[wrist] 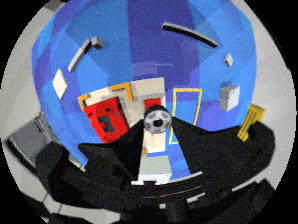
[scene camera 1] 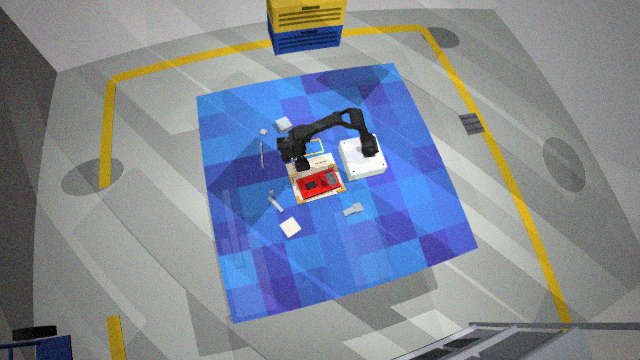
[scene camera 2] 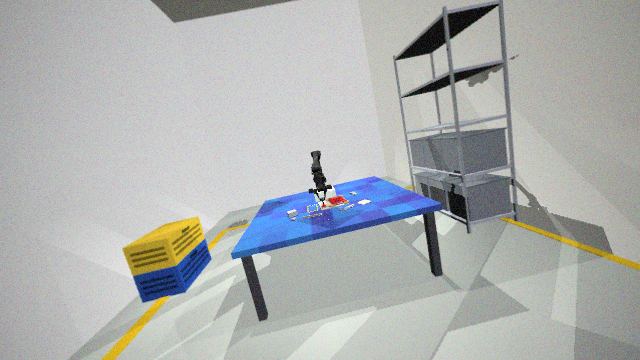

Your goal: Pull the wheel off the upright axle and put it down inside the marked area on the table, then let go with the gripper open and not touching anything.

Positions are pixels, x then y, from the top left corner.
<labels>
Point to a red fixture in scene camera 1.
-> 324,181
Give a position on a red fixture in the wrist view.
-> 107,117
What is my gripper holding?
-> A wheel.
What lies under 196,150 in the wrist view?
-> My gripper.
</labels>
